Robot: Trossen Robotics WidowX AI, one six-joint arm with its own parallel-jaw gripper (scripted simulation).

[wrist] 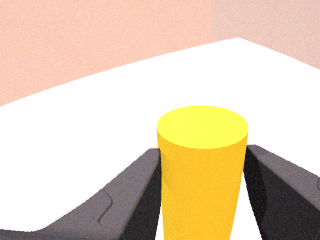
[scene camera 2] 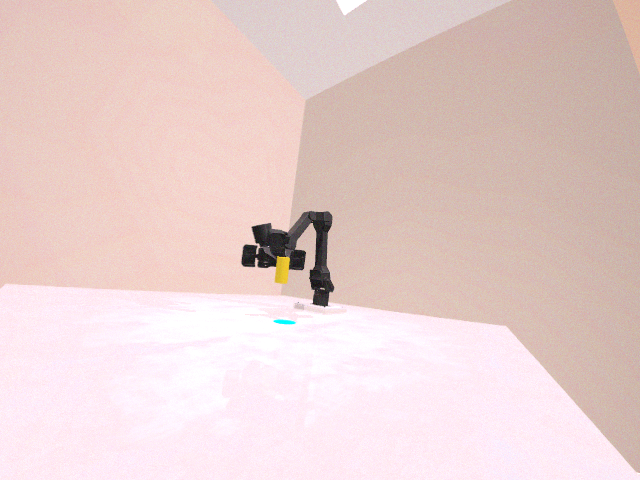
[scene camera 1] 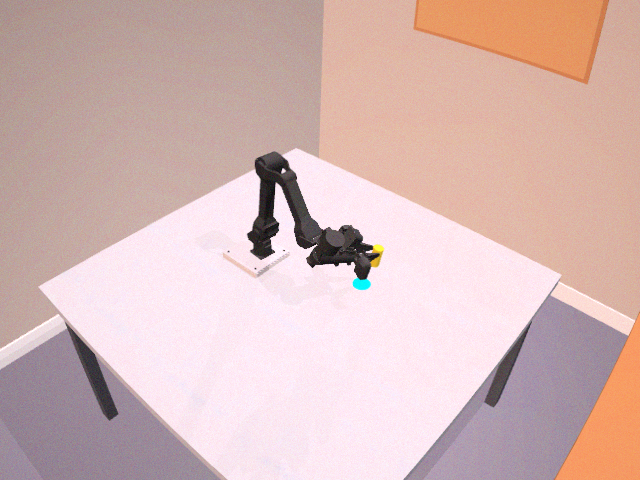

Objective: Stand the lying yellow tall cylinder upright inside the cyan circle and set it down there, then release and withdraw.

Labels:
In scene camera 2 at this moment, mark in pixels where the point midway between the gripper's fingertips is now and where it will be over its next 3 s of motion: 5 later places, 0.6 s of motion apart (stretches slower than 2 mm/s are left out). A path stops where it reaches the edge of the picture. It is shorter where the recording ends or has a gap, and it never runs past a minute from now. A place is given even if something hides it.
My gripper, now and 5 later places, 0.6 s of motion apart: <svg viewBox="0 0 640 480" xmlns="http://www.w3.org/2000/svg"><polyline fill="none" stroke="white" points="282,261 287,261 290,260 290,266 287,286 286,299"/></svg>

